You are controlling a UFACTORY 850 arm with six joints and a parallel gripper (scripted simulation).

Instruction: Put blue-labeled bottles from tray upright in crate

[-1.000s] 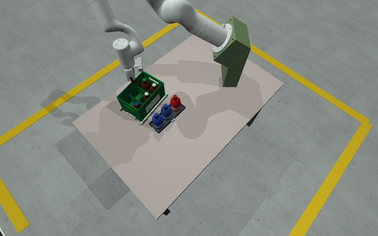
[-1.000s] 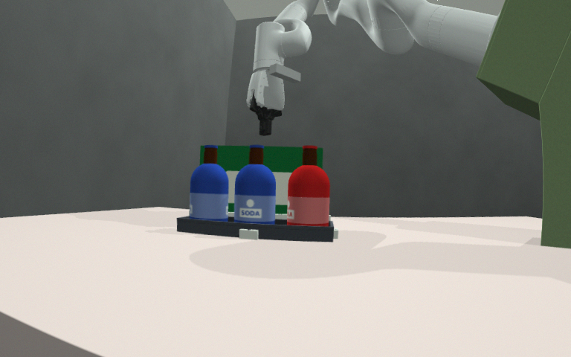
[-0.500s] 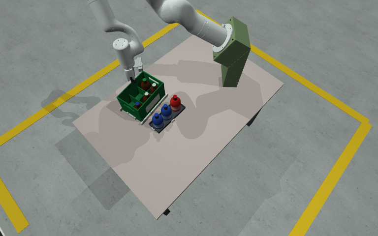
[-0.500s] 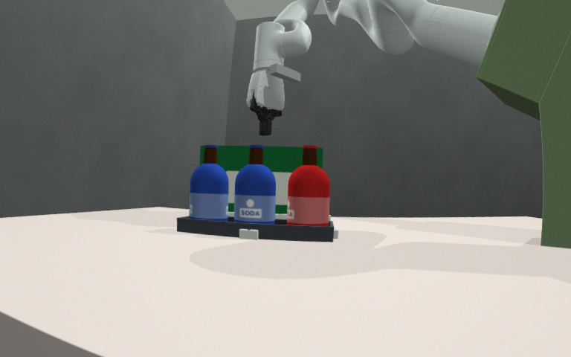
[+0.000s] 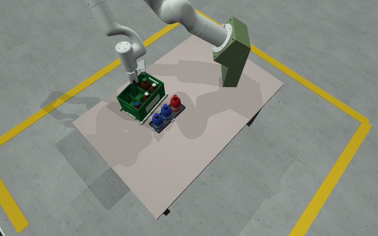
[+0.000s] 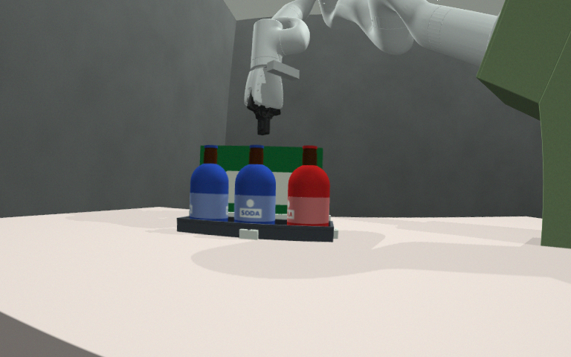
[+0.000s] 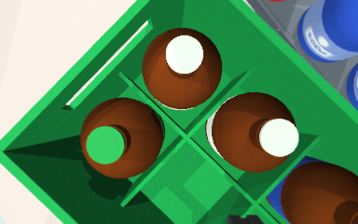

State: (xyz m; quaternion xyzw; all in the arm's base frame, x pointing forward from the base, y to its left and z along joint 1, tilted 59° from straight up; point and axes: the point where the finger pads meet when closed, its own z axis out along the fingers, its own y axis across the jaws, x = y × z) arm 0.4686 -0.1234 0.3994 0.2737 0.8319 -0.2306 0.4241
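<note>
My gripper is now 70 mm past the red-labeled bottle, 240 mm to the right of it and 160 mm above it. Also, from my hand: dark tray 20 mm ahead, 220 mm to the left, 230 mm below; green crate 20 mm to the left, 160 mm below; brown-necked bottle 100 mm ahead, 50 mm to the left, 150 mm below.
</note>
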